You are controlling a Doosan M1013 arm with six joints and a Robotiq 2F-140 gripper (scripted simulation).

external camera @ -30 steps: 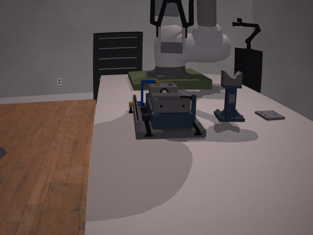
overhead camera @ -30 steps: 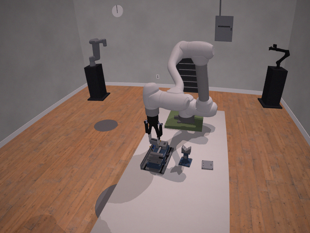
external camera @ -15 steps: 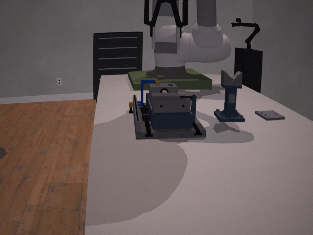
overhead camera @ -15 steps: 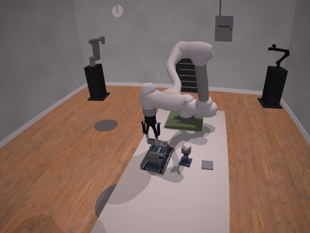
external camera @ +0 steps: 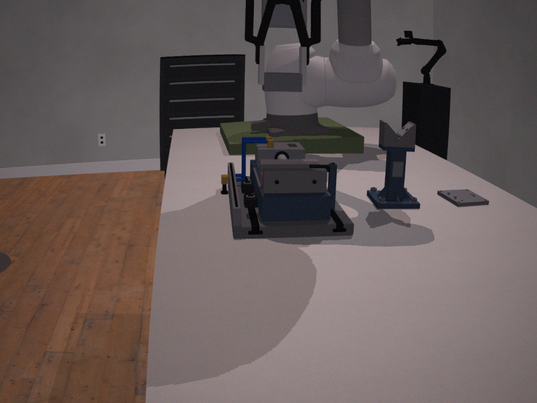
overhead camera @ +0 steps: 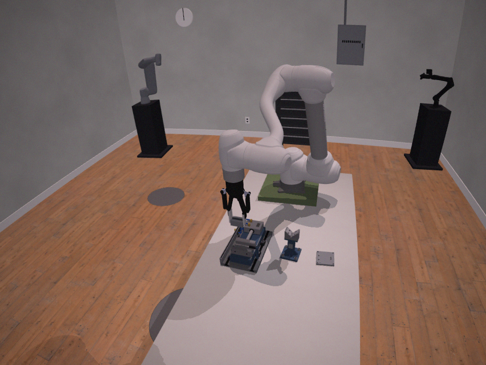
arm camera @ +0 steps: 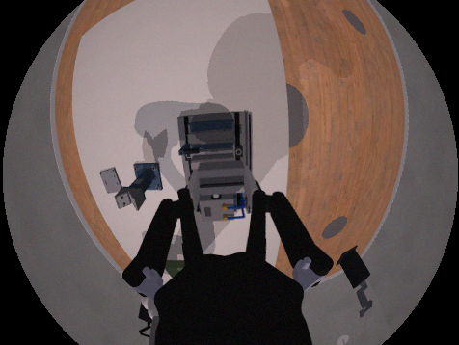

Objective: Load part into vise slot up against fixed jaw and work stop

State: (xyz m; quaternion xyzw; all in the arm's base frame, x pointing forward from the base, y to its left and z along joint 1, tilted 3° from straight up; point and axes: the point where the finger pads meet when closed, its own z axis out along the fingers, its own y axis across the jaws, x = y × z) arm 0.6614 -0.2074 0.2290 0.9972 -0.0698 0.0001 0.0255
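Now: hand 20 mm above the grey part. From my hand the other things lie so: vise: 70 mm behind, 30 mm to the left, 220 mm below.
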